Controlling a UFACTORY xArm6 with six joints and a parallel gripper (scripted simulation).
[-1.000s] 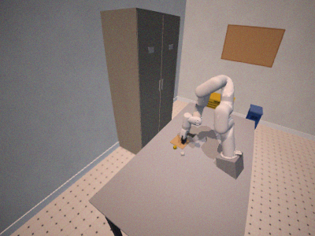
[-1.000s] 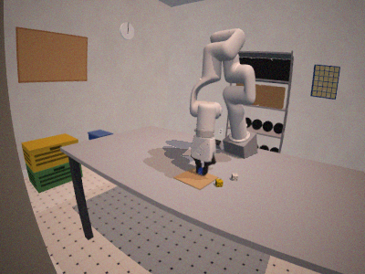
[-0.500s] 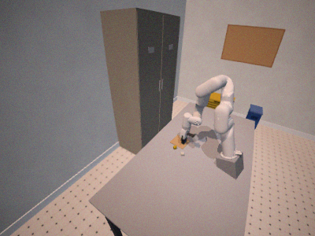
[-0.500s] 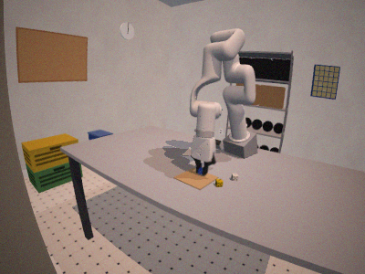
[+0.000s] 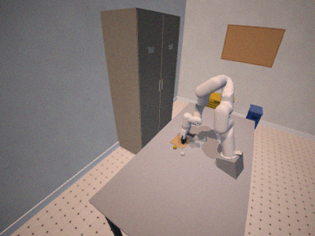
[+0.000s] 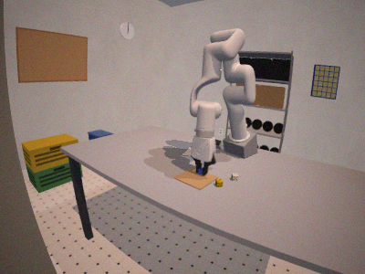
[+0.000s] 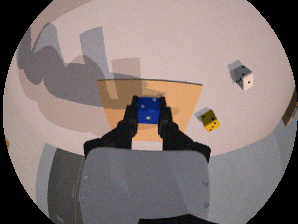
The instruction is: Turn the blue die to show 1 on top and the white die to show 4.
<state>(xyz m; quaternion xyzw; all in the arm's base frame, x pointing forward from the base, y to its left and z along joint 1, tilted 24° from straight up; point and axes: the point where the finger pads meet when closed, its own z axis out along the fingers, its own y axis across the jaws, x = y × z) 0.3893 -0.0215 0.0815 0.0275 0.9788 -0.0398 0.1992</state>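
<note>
Now: hand 1 cm above the blue die. Also, from my hand: yellow die: 10 cm to the left, 4 cm ahead, 2 cm below; tan mat: 4 cm ahead, 3 cm below; white die: 14 cm to the left, 5 cm behind, 2 cm below.
</note>
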